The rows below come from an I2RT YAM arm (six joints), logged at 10 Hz.
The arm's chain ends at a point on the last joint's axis. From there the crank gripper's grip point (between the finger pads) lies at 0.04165 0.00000 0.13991 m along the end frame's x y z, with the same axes.
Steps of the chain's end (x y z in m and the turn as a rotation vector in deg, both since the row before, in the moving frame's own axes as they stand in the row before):
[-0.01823, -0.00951, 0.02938, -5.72, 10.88, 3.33]
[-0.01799, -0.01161, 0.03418, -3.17, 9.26, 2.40]
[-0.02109, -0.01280, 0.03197, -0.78, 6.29, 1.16]
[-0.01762, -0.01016, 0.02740, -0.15, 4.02, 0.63]
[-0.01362, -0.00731, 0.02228, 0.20, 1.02, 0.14]
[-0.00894, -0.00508, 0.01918, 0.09, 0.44, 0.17]
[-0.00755, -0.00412, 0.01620, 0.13, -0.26, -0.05]
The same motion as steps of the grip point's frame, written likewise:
[0.00690, 0.00712, 0.01821, -5.72, 10.88, 3.33]
[0.00376, -0.00189, 0.02540, -3.17, 9.26, 2.40]
[-0.00604, -0.00993, 0.02655, -0.78, 6.29, 1.16]
[-0.00792, -0.00929, 0.02413, -0.15, 4.02, 0.63]
[-0.01114, -0.00769, 0.02152, 0.20, 1.02, 0.14]
[-0.00787, -0.00517, 0.01886, 0.09, 0.44, 0.17]
[-0.00819, -0.00447, 0.01639, 0.13, -0.26, -0.05]

